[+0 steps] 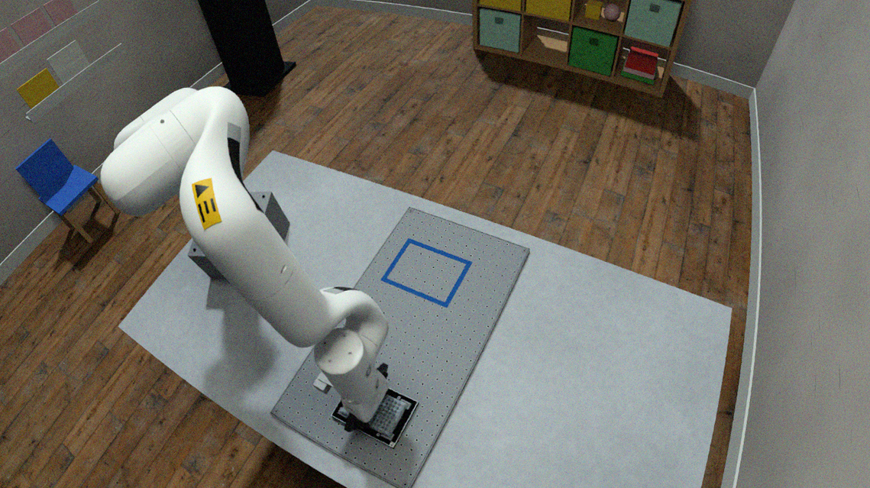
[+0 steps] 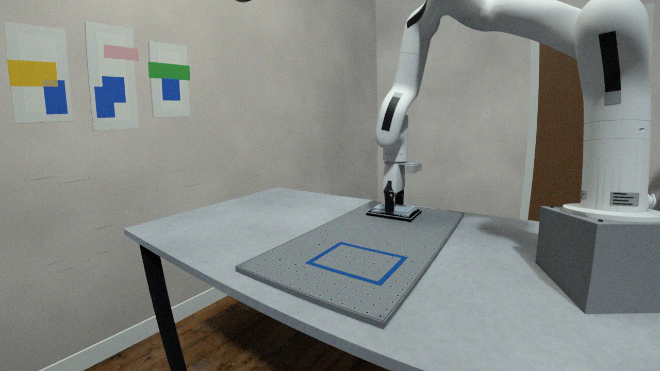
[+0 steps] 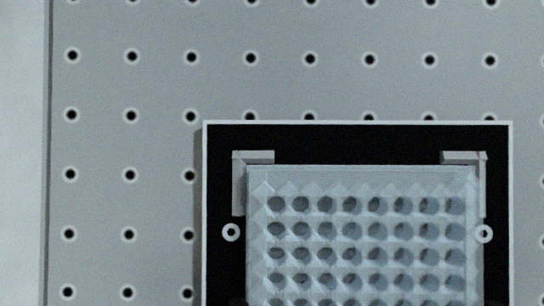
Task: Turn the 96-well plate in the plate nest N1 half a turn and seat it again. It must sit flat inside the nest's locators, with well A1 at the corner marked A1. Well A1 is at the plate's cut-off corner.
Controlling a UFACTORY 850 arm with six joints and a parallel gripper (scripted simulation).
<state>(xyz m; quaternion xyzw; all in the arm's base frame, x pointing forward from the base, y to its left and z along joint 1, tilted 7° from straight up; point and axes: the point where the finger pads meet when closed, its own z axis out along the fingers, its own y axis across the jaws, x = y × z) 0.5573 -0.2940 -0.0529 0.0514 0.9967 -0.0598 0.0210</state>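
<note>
Right now my hand is 20 mm above the black plate nest N1. From my hand the other things lie so: 96-well plate 10 mm below.
</note>
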